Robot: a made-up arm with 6 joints. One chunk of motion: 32 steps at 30 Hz.
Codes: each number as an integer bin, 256 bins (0 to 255) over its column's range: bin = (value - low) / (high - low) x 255, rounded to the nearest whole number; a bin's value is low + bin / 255 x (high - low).
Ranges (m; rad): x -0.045..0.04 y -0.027..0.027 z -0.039..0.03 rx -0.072..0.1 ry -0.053..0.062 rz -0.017..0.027
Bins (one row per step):
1: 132 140 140 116 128 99
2: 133 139 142 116 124 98
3: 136 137 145 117 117 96
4: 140 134 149 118 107 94
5: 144 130 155 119 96 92
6: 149 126 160 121 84 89
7: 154 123 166 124 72 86
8: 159 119 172 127 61 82
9: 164 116 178 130 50 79
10: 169 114 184 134 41 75
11: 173 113 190 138 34 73
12: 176 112 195 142 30 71
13: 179 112 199 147 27 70
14: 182 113 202 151 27 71
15: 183 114 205 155 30 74
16: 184 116 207 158 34 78
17: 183 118 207 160 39 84
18: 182 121 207 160 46 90
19: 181 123 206 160 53 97
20: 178 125 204 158 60 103
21: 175 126 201 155 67 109
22: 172 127 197 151 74 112
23: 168 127 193 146 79 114
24: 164 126 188 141 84 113
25: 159 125 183 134 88 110
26: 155 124 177 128 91 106
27: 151 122 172 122 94 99
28: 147 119 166 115 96 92
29: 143 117 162 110 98 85
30: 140 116 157 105 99 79
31: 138 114 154 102 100 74
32: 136 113 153 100 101 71
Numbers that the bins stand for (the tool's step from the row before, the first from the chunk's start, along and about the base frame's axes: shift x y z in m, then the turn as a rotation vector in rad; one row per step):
1: -0.00100 0.00265 -0.00112 0.00624 0.00473 0.00008
2: -0.00067 0.00244 -0.00058 0.00624 0.00292 -0.00009
3: 0.00033 0.00201 0.00024 0.00692 -0.00024 -0.00044
4: 0.00167 0.00138 0.00132 0.00759 -0.00475 -0.00078
5: 0.00300 0.00053 0.00294 0.00827 -0.00971 -0.00113
6: 0.00467 -0.00032 0.00429 0.00962 -0.01512 -0.00164
7: 0.00633 -0.00095 0.00592 0.01164 -0.02053 -0.00216
8: 0.00800 -0.00180 0.00754 0.01366 -0.02549 -0.00285
9: 0.00967 -0.00244 0.00916 0.01569 -0.03045 -0.00337
10: 0.01133 -0.00286 0.01079 0.01838 -0.03451 -0.00406
11: 0.01267 -0.00307 0.01241 0.02108 -0.03767 -0.00440
12: 0.01367 -0.00328 0.01376 0.02378 -0.03947 -0.00475
13: 0.01467 -0.00328 0.01485 0.02715 -0.04082 -0.00492
14: 0.01567 -0.00307 0.01566 0.02985 -0.04082 -0.00475
15: 0.01600 -0.00286 0.01647 0.03255 -0.03947 -0.00423
16: 0.01633 -0.00244 0.01701 0.03457 -0.03767 -0.00354
17: 0.01600 -0.00201 0.01701 0.03592 -0.03541 -0.00251
18: 0.01567 -0.00138 0.01701 0.03592 -0.03225 -0.00147
19: 0.01533 -0.00095 0.01674 0.03592 -0.02910 -0.00026
20: 0.01433 -0.00053 0.01620 0.03457 -0.02594 0.00077
21: 0.01333 -0.00032 0.01539 0.03255 -0.02278 0.00181
22: 0.01233 -0.00011 0.01431 0.02985 -0.01963 0.00233
23: 0.01100 -0.00011 0.01322 0.02648 -0.01737 0.00267
24: 0.00967 -0.00032 0.01187 0.02311 -0.01512 0.00250
25: 0.00800 -0.00053 0.01052 0.01838 -0.01331 0.00198
26: 0.00667 -0.00074 0.00889 0.01434 -0.01196 0.00129
27: 0.00533 -0.00116 0.00754 0.01029 -0.01061 0.00008
28: 0.00400 -0.00180 0.00592 0.00557 -0.00971 -0.00113
29: 0.00267 -0.00222 0.00484 0.00220 -0.00880 -0.00233
30: 0.00167 -0.00244 0.00348 -0.00118 -0.00835 -0.00337
31: 0.00100 -0.00286 0.00267 -0.00320 -0.00790 -0.00423
32: 0.00033 -0.00307 0.00240 -0.00455 -0.00745 -0.00475

